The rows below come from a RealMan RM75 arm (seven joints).
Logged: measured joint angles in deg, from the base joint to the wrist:
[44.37 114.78 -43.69 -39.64 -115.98 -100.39 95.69]
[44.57 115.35 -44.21 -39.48 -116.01 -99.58 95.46]
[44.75 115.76 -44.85 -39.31 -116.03 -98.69 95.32]
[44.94 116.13 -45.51 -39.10 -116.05 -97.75 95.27]
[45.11 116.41 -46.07 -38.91 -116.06 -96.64 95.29]
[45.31 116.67 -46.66 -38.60 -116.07 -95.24 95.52]
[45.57 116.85 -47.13 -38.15 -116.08 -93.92 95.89]
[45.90 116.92 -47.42 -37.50 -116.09 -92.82 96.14]
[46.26 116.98 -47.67 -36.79 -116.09 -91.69 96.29]
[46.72 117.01 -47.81 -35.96 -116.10 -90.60 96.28]
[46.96 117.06 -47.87 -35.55 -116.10 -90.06 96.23]
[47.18 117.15 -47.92 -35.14 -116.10 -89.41 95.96]
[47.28 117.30 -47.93 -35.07 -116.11 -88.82 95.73]
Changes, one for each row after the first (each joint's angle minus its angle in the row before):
[0.20 0.57 -0.52 0.16 -0.03 0.81 -0.23]
[0.18 0.41 -0.64 0.17 -0.02 0.89 -0.14]
[0.19 0.37 -0.66 0.21 -0.02 0.94 -0.05]
[0.17 0.28 -0.56 0.19 -0.01 1.11 0.02]
[0.20 0.26 -0.59 0.31 -0.01 1.40 0.23]
[0.26 0.18 -0.47 0.45 -0.01 1.32 0.37]
[0.33 0.07 -0.29 0.65 -0.01 1.10 0.25]
[0.36 0.06 -0.25 0.71 0.00 1.13 0.15]
[0.46 0.03 -0.14 0.83 -0.01 1.09 -0.01]
[0.24 0.05 -0.06 0.41 0.00 0.54 -0.05]
[0.22 0.09 -0.05 0.41 0.00 0.65 -0.27]
[0.10 0.15 -0.01 0.07 -0.01 0.59 -0.23]

